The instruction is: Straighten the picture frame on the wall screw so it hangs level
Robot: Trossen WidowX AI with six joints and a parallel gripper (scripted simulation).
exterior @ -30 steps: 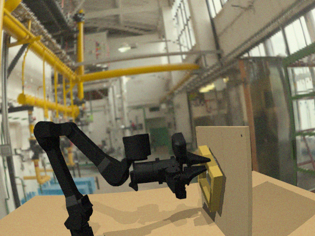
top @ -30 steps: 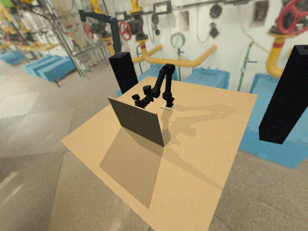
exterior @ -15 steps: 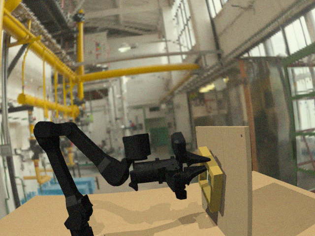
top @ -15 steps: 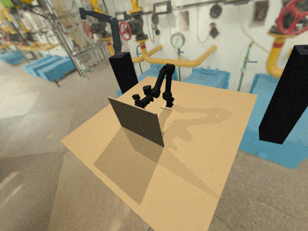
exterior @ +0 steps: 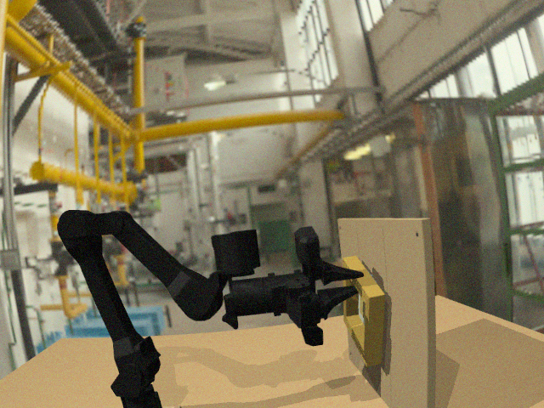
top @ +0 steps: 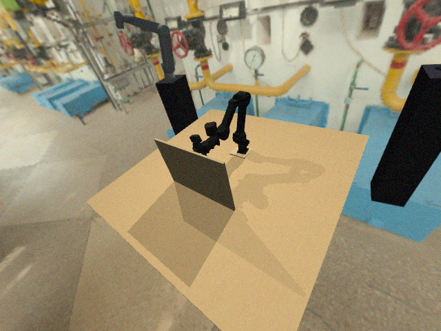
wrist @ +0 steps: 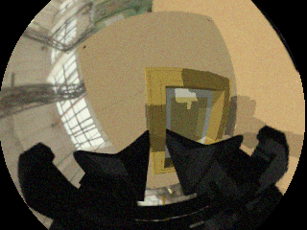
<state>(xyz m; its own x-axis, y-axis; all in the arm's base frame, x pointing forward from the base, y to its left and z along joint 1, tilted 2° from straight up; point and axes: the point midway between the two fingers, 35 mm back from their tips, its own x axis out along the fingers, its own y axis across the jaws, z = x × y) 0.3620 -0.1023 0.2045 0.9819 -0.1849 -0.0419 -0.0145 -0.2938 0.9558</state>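
Right now my gripper tip is 10 mm short of the yellow picture frame, 20 mm to the right of it and 50 mm above it. From my gripper tip the other things lie so: tan wall panel: 20 mm ahead, 10 mm to the left, 60 mm below.
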